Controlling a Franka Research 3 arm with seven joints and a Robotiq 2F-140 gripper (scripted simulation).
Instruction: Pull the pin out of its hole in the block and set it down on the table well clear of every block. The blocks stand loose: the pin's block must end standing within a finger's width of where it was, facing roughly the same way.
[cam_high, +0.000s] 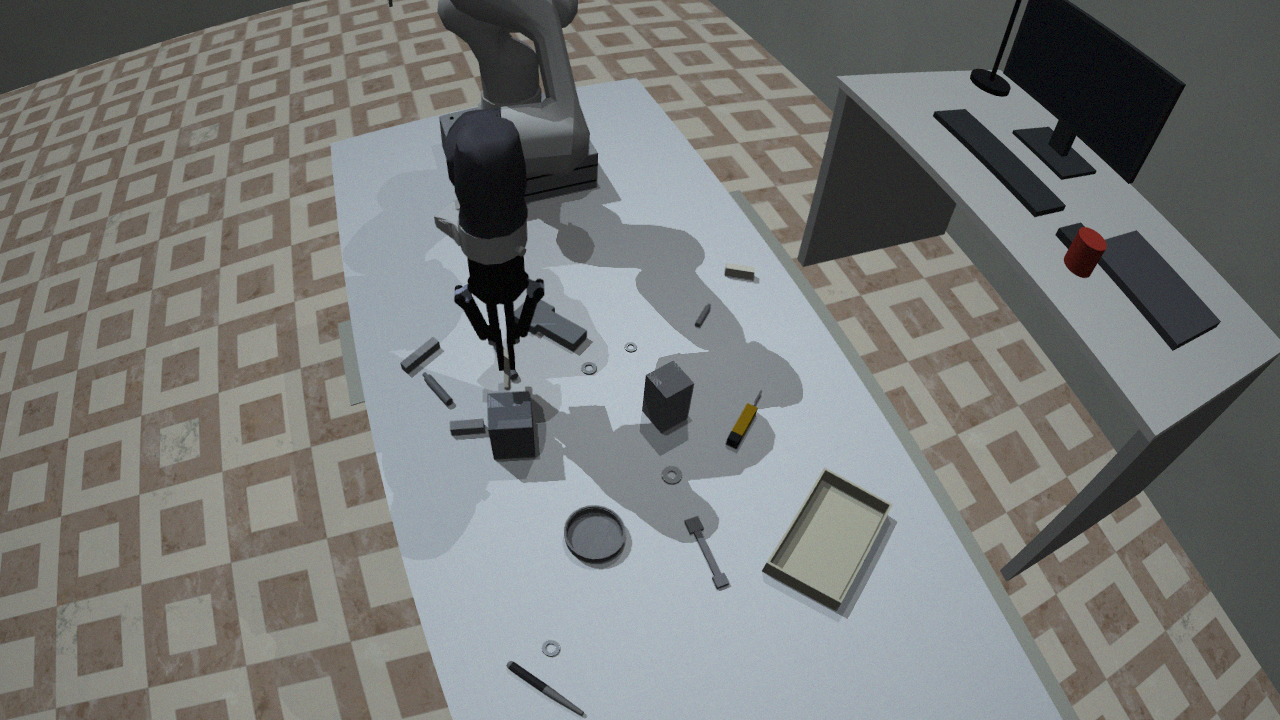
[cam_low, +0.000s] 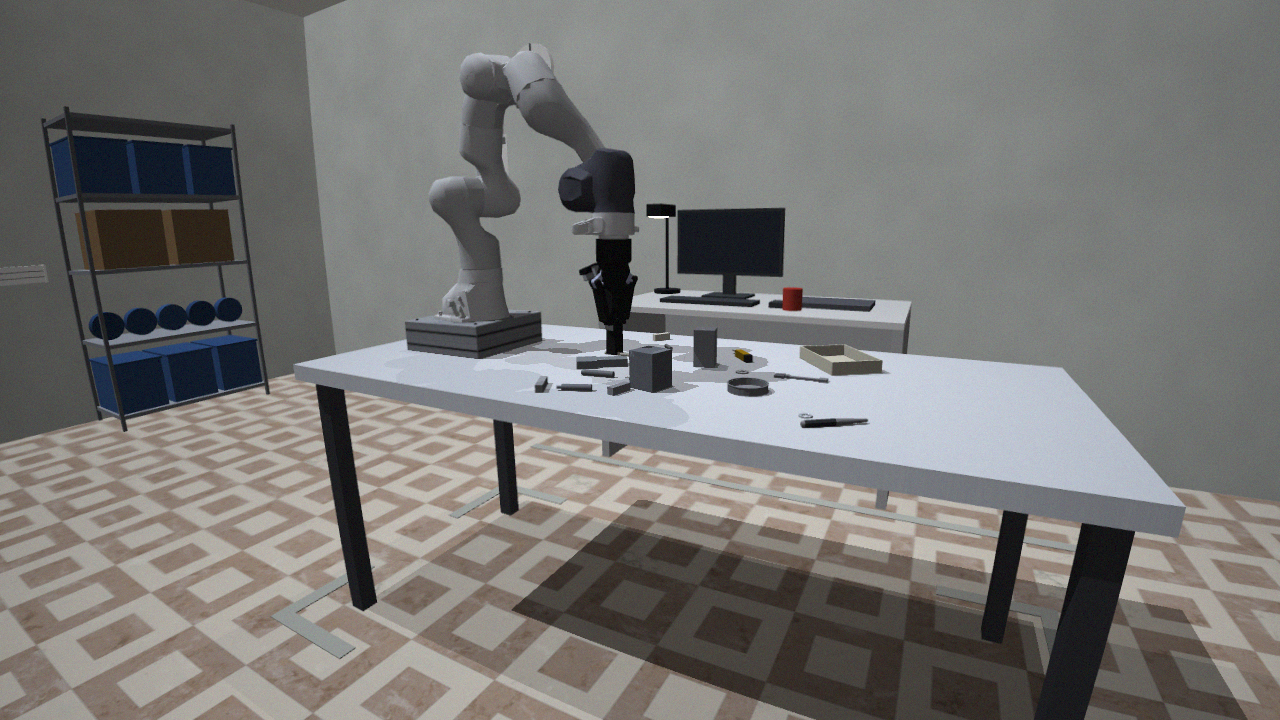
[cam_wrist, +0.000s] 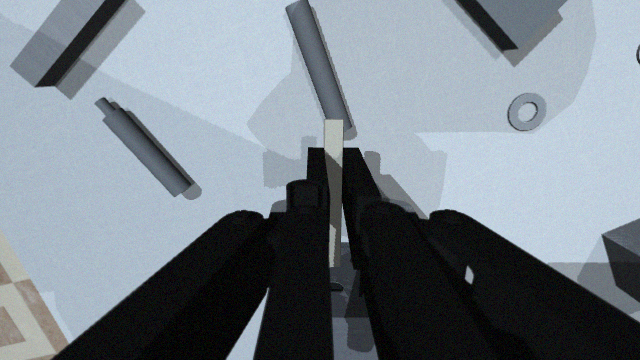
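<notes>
Right now my hand is 9 cm short of the dark grey block, 4 cm above it and 2 cm to the left of it. The rest, counted from my hand: small grey bar (8 cm to the right, 8 cm below, 6 cm ahead); then stepped plate (10 cm behind, 9 cm to the left, 8 cm below); then cream pin (3 cm below, 1 cm ahead).
</notes>
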